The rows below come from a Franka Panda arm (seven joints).
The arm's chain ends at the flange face. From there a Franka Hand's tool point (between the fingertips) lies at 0.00 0.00 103.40 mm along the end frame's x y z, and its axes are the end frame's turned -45 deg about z.
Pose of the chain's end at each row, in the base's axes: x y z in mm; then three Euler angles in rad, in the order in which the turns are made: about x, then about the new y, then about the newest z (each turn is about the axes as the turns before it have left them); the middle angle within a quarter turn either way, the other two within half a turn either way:
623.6 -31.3 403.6 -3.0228 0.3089 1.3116
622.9 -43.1 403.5 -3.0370 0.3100 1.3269
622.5 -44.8 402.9 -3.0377 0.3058 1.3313
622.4 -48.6 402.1 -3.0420 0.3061 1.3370
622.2 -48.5 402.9 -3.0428 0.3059 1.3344
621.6 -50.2 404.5 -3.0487 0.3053 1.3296
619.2 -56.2 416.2 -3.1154 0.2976 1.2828
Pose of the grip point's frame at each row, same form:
655.0 -19.6 305.8 -3.0228 0.3089 0.5262
654.4 -32.8 305.6 -3.0370 0.3100 0.5415
653.6 -34.6 304.8 -3.0377 0.3058 0.5459
653.6 -38.8 304.0 -3.0420 0.3061 0.5516
653.3 -38.8 304.8 -3.0428 0.3059 0.5490
652.7 -41.1 306.3 -3.0487 0.3053 0.5442
649.5 -53.6 317.4 -3.1154 0.2976 0.4974

